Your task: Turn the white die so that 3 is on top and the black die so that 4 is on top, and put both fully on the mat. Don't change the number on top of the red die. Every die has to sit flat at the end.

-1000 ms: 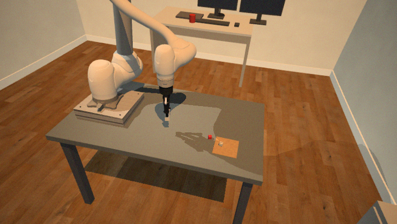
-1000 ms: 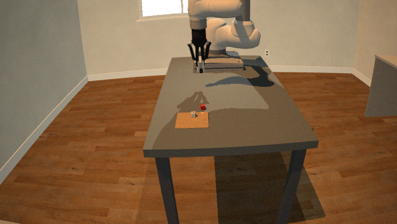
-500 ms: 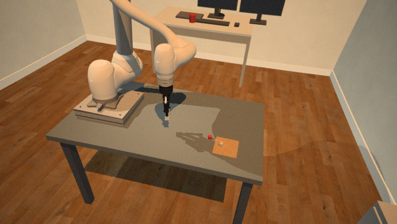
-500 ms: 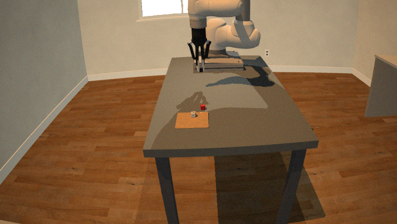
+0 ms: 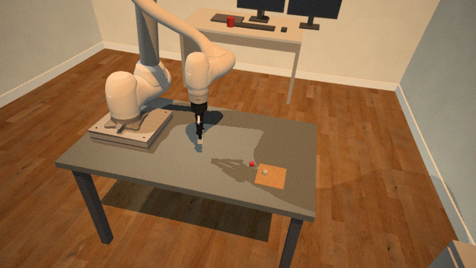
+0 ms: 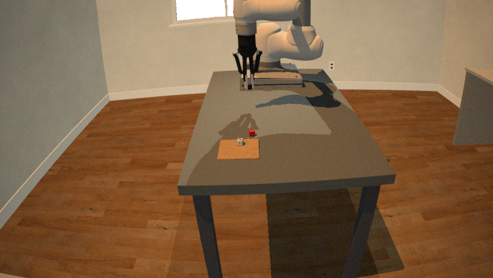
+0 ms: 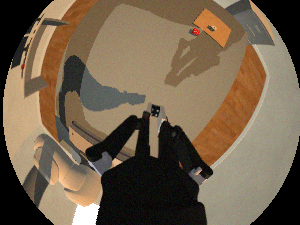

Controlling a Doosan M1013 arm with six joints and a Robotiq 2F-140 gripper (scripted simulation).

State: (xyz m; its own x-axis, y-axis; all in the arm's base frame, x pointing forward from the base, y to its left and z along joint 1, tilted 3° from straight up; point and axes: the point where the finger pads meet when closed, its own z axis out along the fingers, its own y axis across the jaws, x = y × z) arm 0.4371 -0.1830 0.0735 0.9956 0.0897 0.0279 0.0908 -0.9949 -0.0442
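Right now the orange mat is 36 cm ahead of my hand, 13 cm below it and 11 cm to the right of it. From my hand the other things lie so: white die 33 cm ahead, 12 cm below, 10 cm to the right; black die 3 cm below; red die 27 cm ahead, 12 cm below, 4 cm to the right.
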